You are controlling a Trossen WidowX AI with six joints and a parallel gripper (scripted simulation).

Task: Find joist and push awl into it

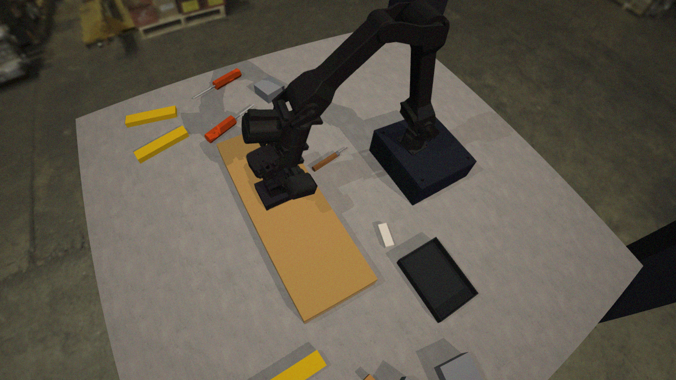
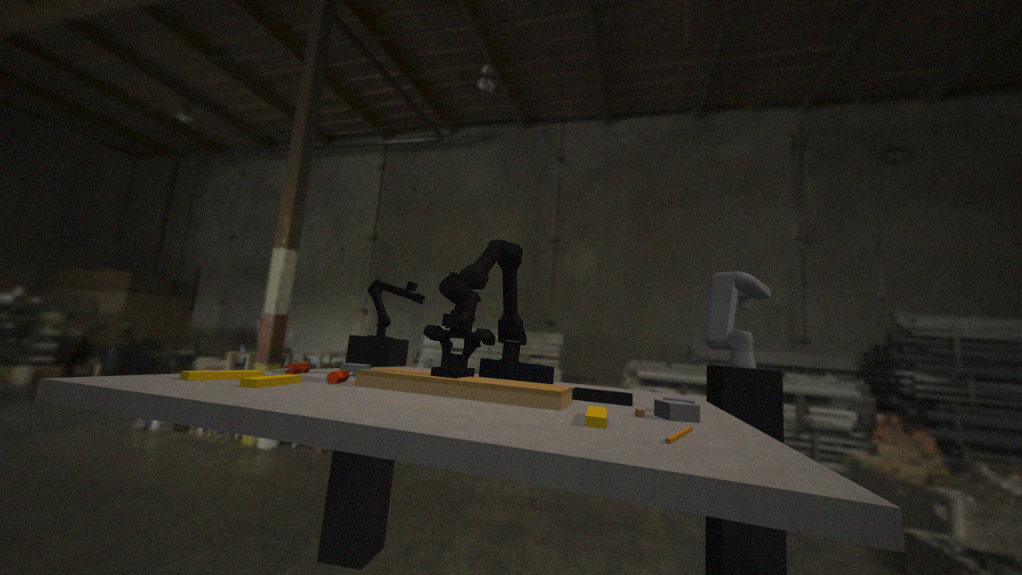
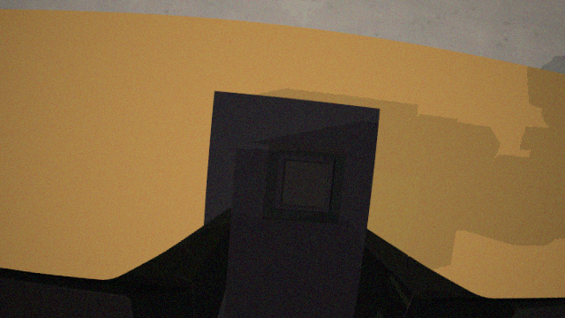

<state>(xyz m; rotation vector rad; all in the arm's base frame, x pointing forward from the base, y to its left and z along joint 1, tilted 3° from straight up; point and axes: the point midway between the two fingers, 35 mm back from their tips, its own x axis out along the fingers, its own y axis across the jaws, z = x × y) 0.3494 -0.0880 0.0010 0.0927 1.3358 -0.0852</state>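
My gripper tip is now 180 mm past the tray, 390 mm to the right of it and 50 mm above it. The rest, counted from my gripper tip: square light: 20 mm ahead, 30 mm above; then stud finder: 10 mm ahead, 20 mm above; then awl: 190 mm behind, 30 mm to the right, 60 mm below.
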